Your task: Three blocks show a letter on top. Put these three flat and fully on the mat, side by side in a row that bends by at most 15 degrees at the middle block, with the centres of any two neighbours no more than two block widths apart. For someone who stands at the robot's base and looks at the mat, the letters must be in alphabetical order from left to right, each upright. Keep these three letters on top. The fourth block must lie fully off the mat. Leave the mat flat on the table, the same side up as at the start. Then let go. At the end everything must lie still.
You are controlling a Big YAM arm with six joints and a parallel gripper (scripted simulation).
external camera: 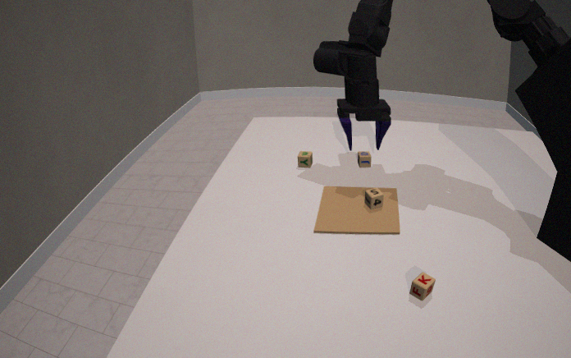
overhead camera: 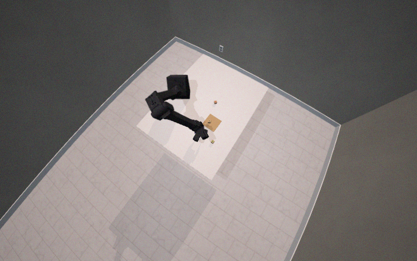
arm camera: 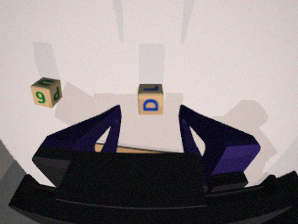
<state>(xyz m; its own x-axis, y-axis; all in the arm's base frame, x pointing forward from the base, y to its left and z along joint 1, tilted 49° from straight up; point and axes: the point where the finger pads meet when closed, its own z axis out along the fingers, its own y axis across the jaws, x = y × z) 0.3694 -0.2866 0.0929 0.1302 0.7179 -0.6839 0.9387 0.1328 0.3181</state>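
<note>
Now: the mat 16 cm to the left of my hand, 6 cm ahead of it and 4 cm below it. Round my hand: letter block: 16 cm to the left, 3 cm below, 3 cm ahead.
</note>
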